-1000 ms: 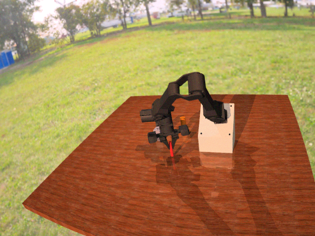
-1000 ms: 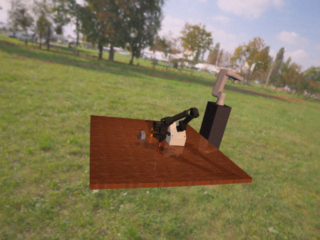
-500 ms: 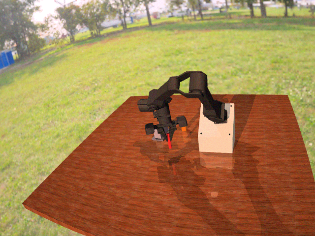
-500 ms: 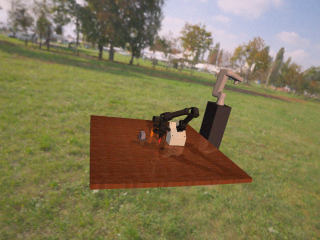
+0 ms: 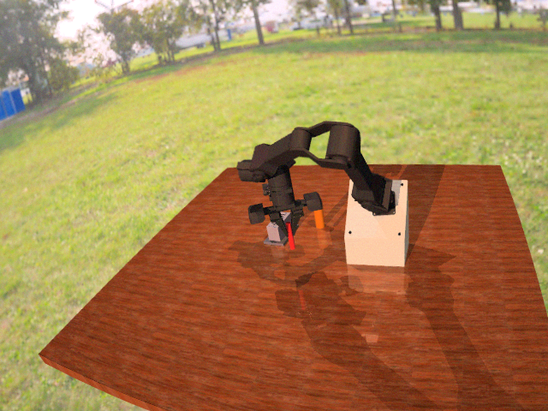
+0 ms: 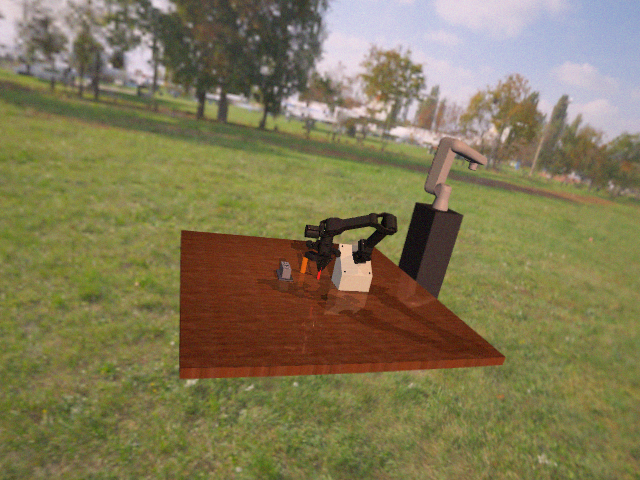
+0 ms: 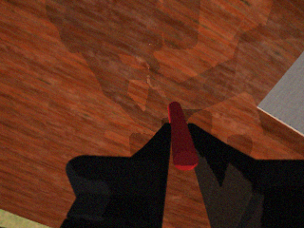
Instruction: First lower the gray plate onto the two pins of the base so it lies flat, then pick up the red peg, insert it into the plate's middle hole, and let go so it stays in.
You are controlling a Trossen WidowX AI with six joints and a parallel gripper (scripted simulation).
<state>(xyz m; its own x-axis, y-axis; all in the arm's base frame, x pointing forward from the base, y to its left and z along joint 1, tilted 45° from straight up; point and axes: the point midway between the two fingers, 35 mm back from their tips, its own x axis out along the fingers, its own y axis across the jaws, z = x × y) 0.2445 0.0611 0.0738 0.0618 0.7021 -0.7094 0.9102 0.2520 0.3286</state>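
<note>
Right now my gripper tip is 10 cm short of the gray plate, 18 cm to the left of it and 7 cm above it. From my gripper tip the other things lie so: red peg (right at my gripper tip); orange cylinder (1 cm behind, 24 cm to the right, 7 cm below); base (10 cm ahead, 18 cm to the right, 11 cm below).
</note>
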